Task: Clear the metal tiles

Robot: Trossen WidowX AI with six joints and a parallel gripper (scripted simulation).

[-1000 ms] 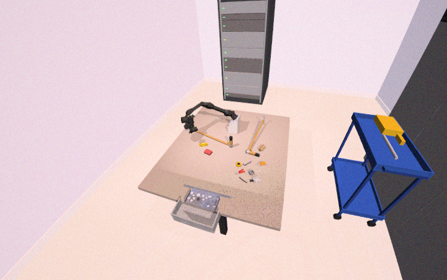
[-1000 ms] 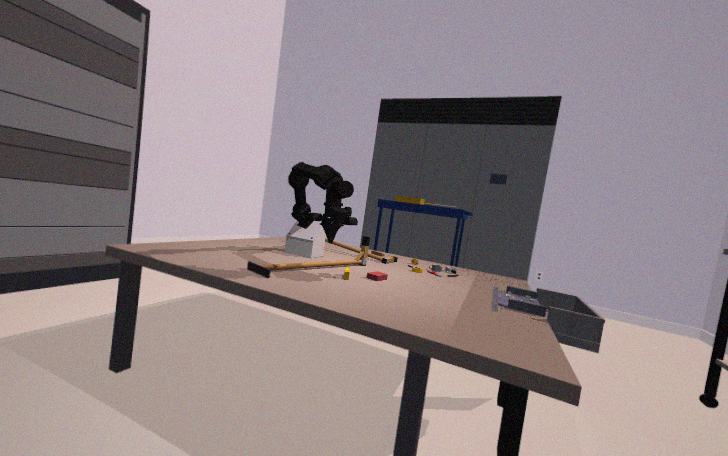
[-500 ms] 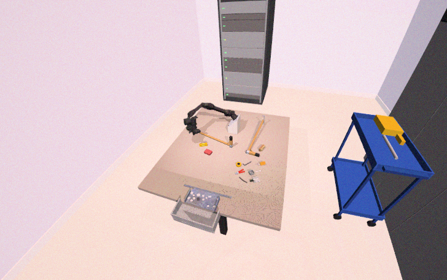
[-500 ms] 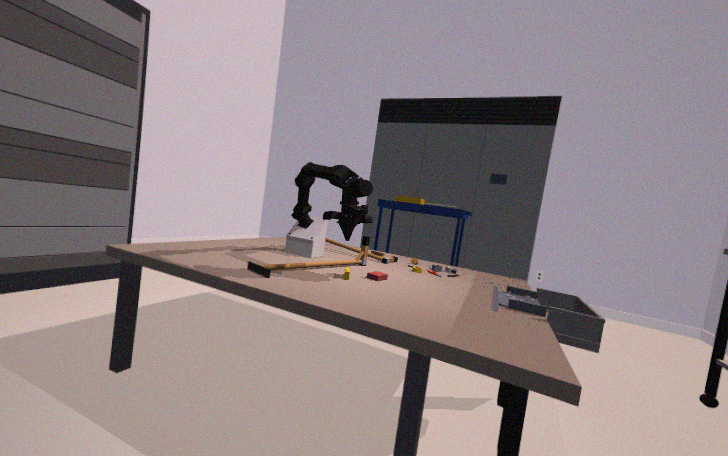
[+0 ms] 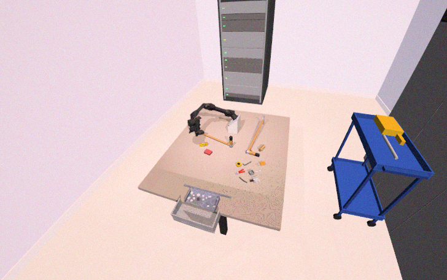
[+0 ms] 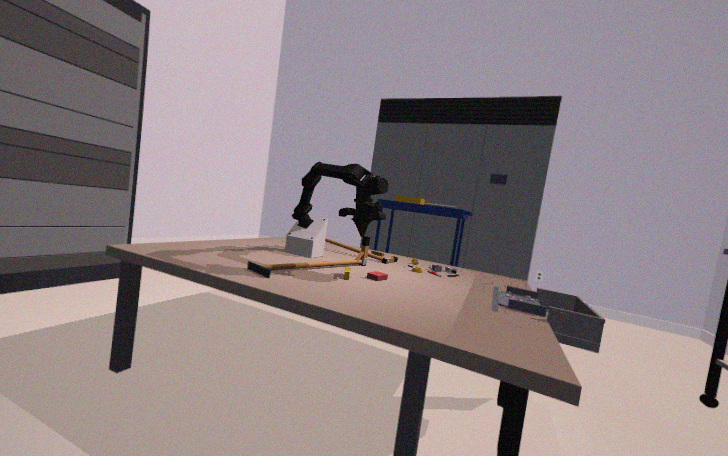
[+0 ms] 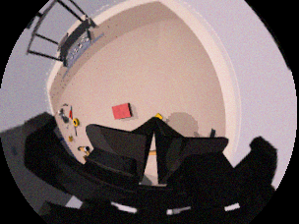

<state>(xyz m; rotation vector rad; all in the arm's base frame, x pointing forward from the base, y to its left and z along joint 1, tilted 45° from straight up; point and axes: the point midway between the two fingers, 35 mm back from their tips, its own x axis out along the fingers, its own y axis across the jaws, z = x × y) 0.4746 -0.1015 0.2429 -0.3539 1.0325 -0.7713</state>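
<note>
Right now my gripper tip is 50 mm past the yellow block, 30 mm to the right of it and 150 mm above it. Round my gripper tip: yellow tape roll (70 mm ahead, 500 mm to the left, 160 mm below); long scraper (210 mm behind, 40 mm to the left, 110 mm below); red block (20 mm ahead, 130 mm to the left, 160 mm below).
</note>
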